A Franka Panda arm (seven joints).
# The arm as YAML. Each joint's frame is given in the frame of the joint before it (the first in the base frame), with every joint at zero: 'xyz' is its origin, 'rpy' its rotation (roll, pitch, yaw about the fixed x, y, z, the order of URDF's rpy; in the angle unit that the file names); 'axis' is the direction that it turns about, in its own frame. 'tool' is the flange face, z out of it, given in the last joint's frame.
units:
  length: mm
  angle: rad
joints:
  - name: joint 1
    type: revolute
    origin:
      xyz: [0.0, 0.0, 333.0]
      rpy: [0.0, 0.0, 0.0]
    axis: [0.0, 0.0, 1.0]
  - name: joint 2
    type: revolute
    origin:
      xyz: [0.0, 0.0, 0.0]
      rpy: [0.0, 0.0, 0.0]
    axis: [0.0, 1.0, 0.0]
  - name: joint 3
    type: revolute
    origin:
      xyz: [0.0, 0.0, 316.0]
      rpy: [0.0, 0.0, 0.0]
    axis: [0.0, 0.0, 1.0]
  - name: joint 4
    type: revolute
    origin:
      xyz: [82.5, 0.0, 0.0]
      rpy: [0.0, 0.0, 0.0]
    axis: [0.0, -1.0, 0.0]
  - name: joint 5
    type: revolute
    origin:
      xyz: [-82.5, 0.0, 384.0]
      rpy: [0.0, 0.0, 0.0]
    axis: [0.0, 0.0, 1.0]
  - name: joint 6
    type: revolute
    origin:
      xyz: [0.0, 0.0, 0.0]
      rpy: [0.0, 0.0, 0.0]
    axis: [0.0, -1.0, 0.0]
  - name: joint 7
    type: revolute
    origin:
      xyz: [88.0, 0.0, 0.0]
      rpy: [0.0, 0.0, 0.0]
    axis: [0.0, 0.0, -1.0]
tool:
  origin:
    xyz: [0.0, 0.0, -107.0]
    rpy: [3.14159, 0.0, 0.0]
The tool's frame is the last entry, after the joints.
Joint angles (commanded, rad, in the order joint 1, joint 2, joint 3, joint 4, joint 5, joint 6, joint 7), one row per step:
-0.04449, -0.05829, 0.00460, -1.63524, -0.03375, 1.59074, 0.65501
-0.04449, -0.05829, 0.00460, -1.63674, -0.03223, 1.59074, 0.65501
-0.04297, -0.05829, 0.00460, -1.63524, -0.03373, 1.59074, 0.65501
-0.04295, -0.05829, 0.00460, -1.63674, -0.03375, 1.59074, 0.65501
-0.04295, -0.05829, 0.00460, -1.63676, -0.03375, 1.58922, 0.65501
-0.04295, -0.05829, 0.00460, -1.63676, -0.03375, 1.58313, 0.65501
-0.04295, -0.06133, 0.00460, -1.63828, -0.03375, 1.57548, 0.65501
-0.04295, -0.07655, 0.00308, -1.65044, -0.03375, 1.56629, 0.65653
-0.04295, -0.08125, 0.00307, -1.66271, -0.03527, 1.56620, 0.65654
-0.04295, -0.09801, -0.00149, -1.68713, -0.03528, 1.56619, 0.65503
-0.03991, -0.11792, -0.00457, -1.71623, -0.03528, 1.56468, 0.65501
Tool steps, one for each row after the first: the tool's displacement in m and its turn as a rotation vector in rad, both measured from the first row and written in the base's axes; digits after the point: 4 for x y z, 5 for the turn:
0.0000, 0.0002, -0.0007, 0.00158, 0.00144, -0.00001
0.0000, 0.0008, 0.0000, 0.00002, 0.00000, 0.00152
0.0000, 0.0008, -0.0007, 0.00006, 0.00150, 0.00154
-0.0002, 0.0008, -0.0009, 0.00012, 0.00304, 0.00149
-0.0008, 0.0008, -0.0014, 0.00036, 0.00912, 0.00128
-0.0026, 0.0009, -0.0012, 0.00058, 0.01524, 0.00102
-0.0084, 0.0003, 0.0004, 0.00088, 0.02131, -0.00233
-0.0101, 0.0002, -0.0029, -0.00035, 0.02902, -0.00236
-0.0159, -0.0021, -0.0056, 0.00042, 0.03672, -0.00539
-0.0228, -0.0019, -0.0091, 0.00126, 0.04739, -0.00542

